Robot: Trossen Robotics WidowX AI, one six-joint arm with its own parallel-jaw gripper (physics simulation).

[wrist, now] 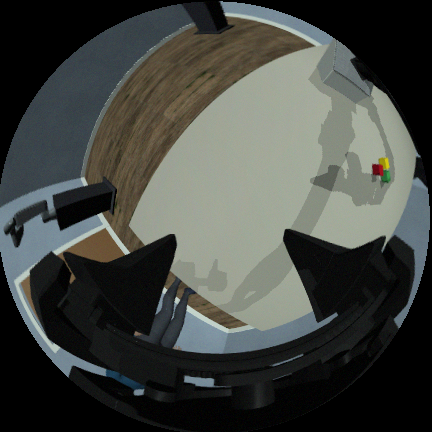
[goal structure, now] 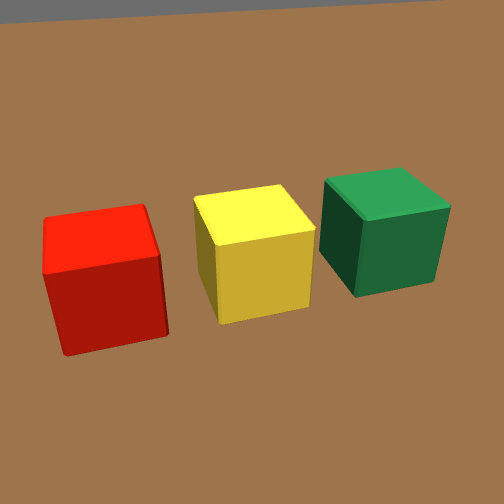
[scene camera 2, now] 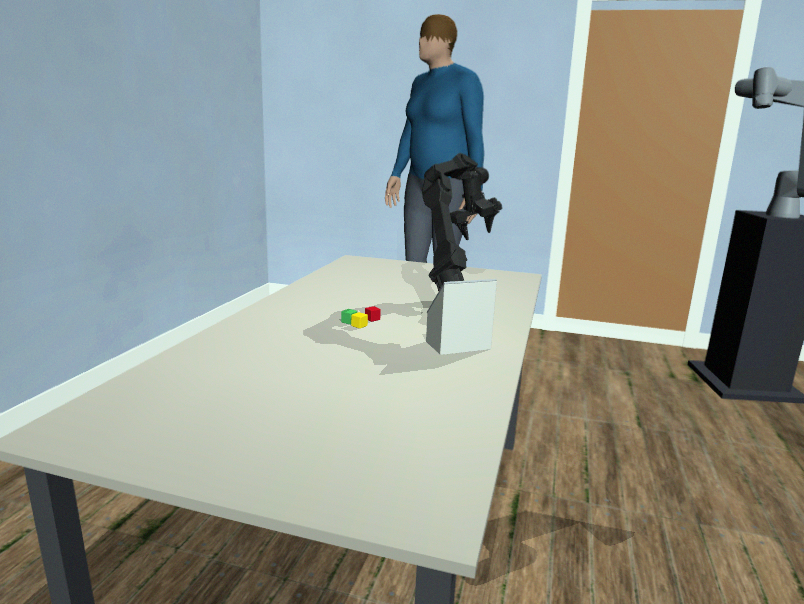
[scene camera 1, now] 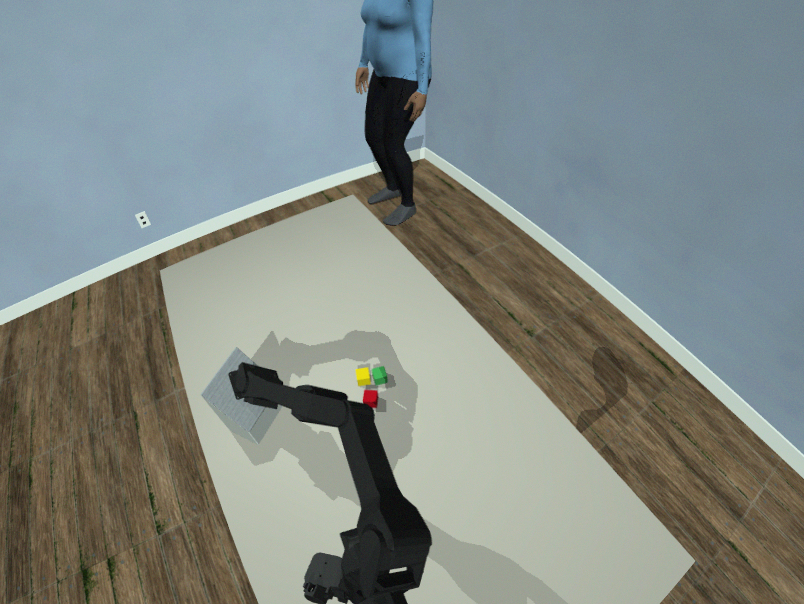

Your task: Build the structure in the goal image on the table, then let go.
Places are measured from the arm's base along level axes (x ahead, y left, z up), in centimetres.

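Where they show: gripper, fingertip midpoint: (wrist: 231, 237) (scene camera 2: 478, 236); arm's base, link origin: (scene camera 2: 455, 294) (scene camera 1: 244, 382).
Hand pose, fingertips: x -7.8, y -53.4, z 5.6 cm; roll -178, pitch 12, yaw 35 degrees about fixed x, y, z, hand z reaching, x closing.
Each offset is from my fingertips to the top centre of the thing. Level surfaces: height alone.
A yellow cube {dx +33.6, dy +42.4, dz -15.9 cm} (scene camera 1: 362, 376) (scene camera 2: 359, 320) (wrist: 384, 163) and a green cube {dx +36.9, dy +39.7, dz -15.9 cm} (scene camera 1: 379, 375) (scene camera 2: 349, 316) (wrist: 386, 176) stand close side by side on the table {dz -19.3 cm} (scene camera 1: 493, 455) (scene camera 2: 324, 416) (wrist: 225, 150). A red cube {dx +30.7, dy +36.2, dz -15.9 cm} (scene camera 1: 370, 398) (scene camera 2: 372, 314) (wrist: 377, 170) stands near both, with a gap in the scene camera 1 view. All three rest at table level, none stacked. My gripper (scene camera 2: 477, 234) (wrist: 231, 237) is open and empty, high above the table and well away from the cubes, fingers pointing down.
A grey-white wedge-shaped stand (scene camera 1: 224, 392) (scene camera 2: 467, 318) (wrist: 346, 91) is on the table beside my arm's base, near one long edge. A person in light blue (scene camera 1: 393, 48) stands beyond the table; one in dark blue (scene camera 2: 445, 120) stands behind my arm.
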